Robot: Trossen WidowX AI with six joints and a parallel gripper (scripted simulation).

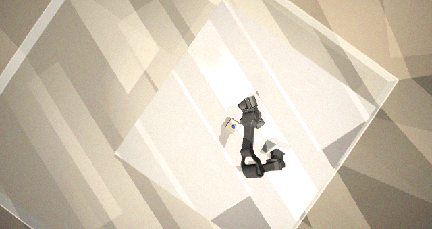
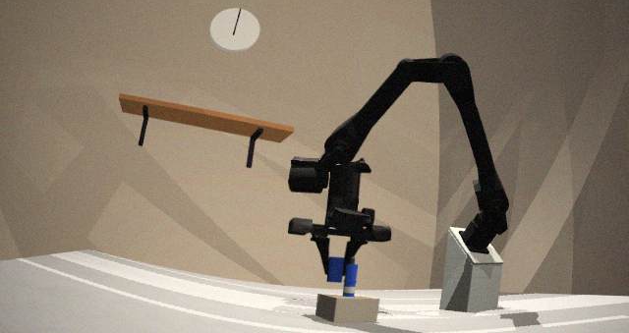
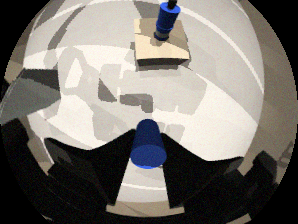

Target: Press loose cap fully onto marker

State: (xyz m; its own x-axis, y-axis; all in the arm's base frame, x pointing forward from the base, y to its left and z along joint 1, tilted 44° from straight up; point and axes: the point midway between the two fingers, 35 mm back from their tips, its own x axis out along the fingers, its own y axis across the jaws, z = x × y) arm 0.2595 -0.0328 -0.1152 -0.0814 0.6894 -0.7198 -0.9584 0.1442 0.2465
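My gripper tip is now 3 cm short of the tan holder block, 13 cm to the right of it and 5 cm above it. Also, from my gripper tip: blue cap (1 cm above).
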